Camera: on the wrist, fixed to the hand. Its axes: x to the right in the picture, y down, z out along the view.
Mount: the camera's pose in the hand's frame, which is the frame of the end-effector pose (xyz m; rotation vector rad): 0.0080 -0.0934 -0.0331 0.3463 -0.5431 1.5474
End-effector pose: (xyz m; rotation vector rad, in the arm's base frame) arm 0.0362 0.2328 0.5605 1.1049 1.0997 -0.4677
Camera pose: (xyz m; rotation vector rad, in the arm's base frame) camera -0.0479 0.2238 0.5083 1.6440 -0.4725 0.3125
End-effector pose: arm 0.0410 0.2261 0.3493 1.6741 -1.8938 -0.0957
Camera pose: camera 0.1387 0.2108 0.3391 0.0924 3.0247 -0.4291
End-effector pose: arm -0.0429 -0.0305 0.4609 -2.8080 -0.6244 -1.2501
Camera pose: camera -0.0951 0.0529 0.4748 -2.1376 1.0787 -0.0479
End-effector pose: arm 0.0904 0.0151 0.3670 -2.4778 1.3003 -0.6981
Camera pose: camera 0.1423 0.0613 0.4380 -0.7318 1.9828 0.1558
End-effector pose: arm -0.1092 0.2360 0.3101 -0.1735 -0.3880 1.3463
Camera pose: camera -0.0103 0.2263 0.3128 0.2741 -0.4644 2.9856
